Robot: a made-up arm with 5 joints. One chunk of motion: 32 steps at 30 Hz.
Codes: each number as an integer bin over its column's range. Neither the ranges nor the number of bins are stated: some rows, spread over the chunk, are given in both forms.
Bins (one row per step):
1: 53 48 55 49 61
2: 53 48 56 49 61
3: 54 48 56 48 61
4: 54 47 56 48 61
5: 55 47 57 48 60
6: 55 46 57 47 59
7: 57 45 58 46 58
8: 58 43 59 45 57
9: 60 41 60 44 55
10: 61 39 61 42 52
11: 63 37 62 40 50
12: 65 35 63 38 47
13: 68 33 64 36 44
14: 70 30 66 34 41
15: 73 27 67 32 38
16: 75 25 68 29 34
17: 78 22 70 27 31
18: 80 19 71 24 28
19: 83 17 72 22 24
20: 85 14 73 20 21
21: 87 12 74 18 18
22: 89 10 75 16 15
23: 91 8 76 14 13
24: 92 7 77 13 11
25: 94 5 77 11 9
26: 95 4 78 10 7
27: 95 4 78 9 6
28: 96 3 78 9 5
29: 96 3 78 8 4
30: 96 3 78 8 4
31: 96 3 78 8 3
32: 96 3 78 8 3
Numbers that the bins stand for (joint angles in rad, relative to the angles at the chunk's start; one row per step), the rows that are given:
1: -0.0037 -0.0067 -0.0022 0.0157 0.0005
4: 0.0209 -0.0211 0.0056 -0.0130 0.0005
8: 0.1195 -0.0789 0.0289 -0.0991 -0.0658
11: 0.2427 -0.1656 0.0522 -0.2425 -0.1817
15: 0.4892 -0.3100 0.0911 -0.4720 -0.3805
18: 0.6617 -0.4256 0.1222 -0.7015 -0.5462
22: 0.8835 -0.5556 0.1533 -0.9310 -0.7615
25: 1.0068 -0.6278 0.1689 -1.0744 -0.8609
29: 1.0561 -0.6567 0.1767 -1.1605 -0.9437
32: 1.0561 -0.6567 0.1767 -1.1605 -0.9603
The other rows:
2: -0.0037 -0.0067 0.0056 0.0157 0.0005
3: 0.0209 -0.0067 0.0056 -0.0130 0.0005
5: 0.0456 -0.0211 0.0133 -0.0130 -0.0161
6: 0.0456 -0.0356 0.0133 -0.0417 -0.0326
7: 0.0948 -0.0500 0.0211 -0.0704 -0.0492
9: 0.1688 -0.1078 0.0367 -0.1278 -0.0989
10: 0.1934 -0.1367 0.0444 -0.1852 -0.1486
12: 0.2920 -0.1944 0.0600 -0.2999 -0.2314
13: 0.3660 -0.2233 0.0678 -0.3573 -0.2811
14: 0.4153 -0.2667 0.0833 -0.4146 -0.3308
16: 0.5385 -0.3389 0.0989 -0.5581 -0.4468
17: 0.6124 -0.3822 0.1144 -0.6155 -0.4965
19: 0.7357 -0.4544 0.1300 -0.7589 -0.6124
20: 0.7849 -0.4978 0.1378 -0.8163 -0.6621
21: 0.8342 -0.5267 0.1456 -0.8736 -0.7118
23: 0.9328 -0.5844 0.1611 -0.9884 -0.7946
24: 0.9575 -0.5989 0.1689 -1.0171 -0.8278
26: 1.0314 -0.6422 0.1767 -1.1031 -0.8940
27: 1.0314 -0.6422 0.1767 -1.1318 -0.9106
28: 1.0561 -0.6567 0.1767 -1.1318 -0.9272
30: 1.0561 -0.6567 0.1767 -1.1605 -0.9437
31: 1.0561 -0.6567 0.1767 -1.1605 -0.9603

